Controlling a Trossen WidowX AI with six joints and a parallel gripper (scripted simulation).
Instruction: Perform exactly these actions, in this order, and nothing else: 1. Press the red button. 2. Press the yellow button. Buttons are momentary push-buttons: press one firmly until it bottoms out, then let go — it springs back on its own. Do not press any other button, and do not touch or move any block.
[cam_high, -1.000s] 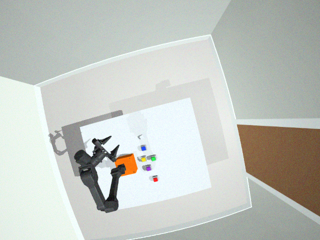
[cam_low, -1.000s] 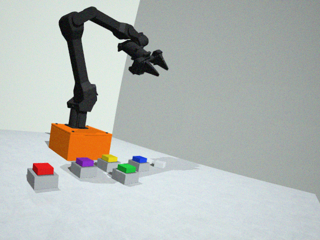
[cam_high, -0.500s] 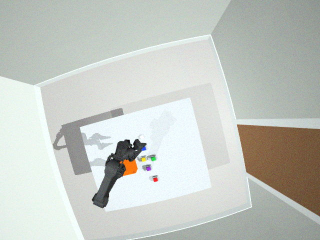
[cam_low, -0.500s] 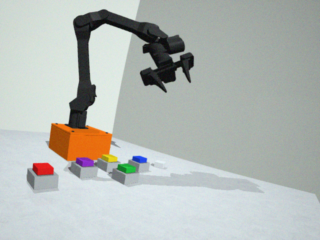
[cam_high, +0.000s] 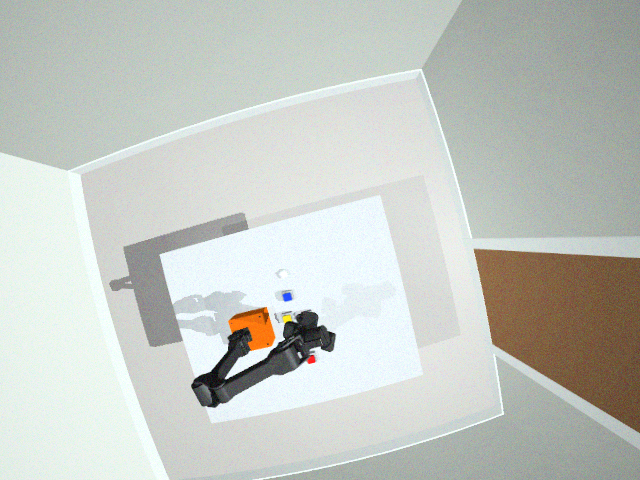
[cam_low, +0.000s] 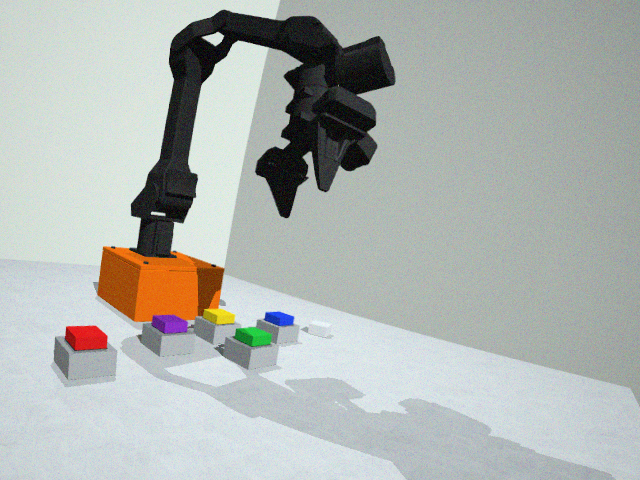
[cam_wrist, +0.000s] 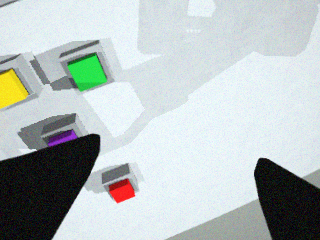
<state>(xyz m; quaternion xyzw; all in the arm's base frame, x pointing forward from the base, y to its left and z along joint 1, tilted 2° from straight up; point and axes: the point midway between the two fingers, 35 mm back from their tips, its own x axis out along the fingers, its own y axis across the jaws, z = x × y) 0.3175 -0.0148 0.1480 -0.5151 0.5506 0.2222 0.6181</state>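
My gripper tip is now 190 mm to the left of the red button, 170 mm above it and 90 mm past it. Also, from my gripper tip: green button 170 mm below, 50 mm behind, 10 mm to the left; then purple button 170 mm below, 120 mm behind, 70 mm to the right; then yellow button 170 mm below, 140 mm behind, 30 mm to the left.
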